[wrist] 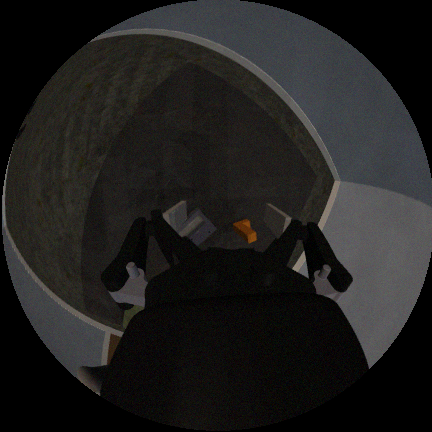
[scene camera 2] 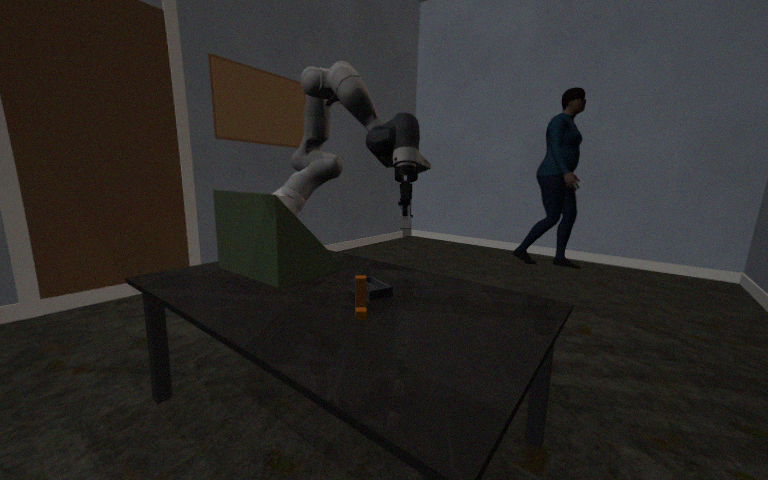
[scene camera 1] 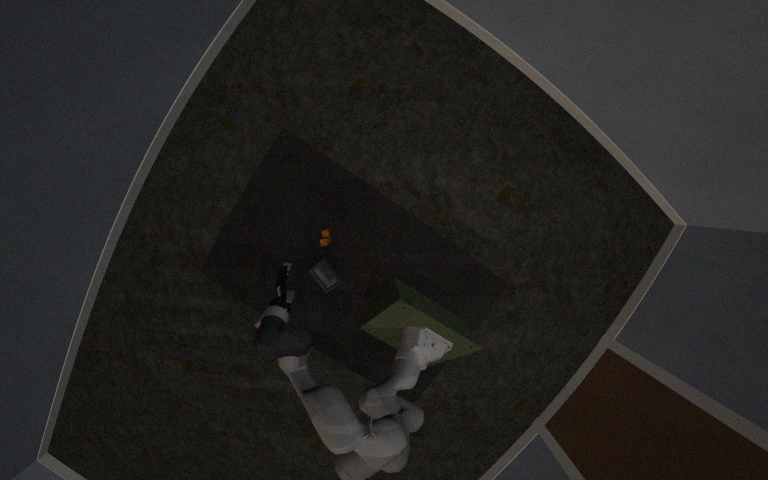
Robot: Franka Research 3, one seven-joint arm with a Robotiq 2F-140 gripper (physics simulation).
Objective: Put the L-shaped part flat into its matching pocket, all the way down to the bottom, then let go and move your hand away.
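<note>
The orange L-shaped part [scene camera 1: 324, 242] [scene camera 2: 360, 294] [wrist: 245, 230] stands on the table; in scene camera 2 its long arm points up and its short arm is at the foot. The dark grey tray [scene camera 1: 334, 288] [scene camera 2: 381, 292] [wrist: 206, 233] with the lighter recess lies close beside the part, on the side nearer the arm in scene camera 1. My gripper [scene camera 1: 288, 281] [scene camera 2: 406, 224] [wrist: 225, 210] is open and empty, with its fingers wide apart. It hangs high above the table level, left of the tray in scene camera 1. In the wrist view the left finger pad partly covers the tray.
A large green wedge-shaped block [scene camera 1: 390, 322] [scene camera 2: 249, 237] [wrist: 132, 317] stands on the dark table [scene camera 1: 283, 181] [scene camera 2: 430, 350] [wrist: 215, 125], with the arm's base mounted on its sloping side. A person [scene camera 2: 560, 147] in blue is on the floor beyond the table.
</note>
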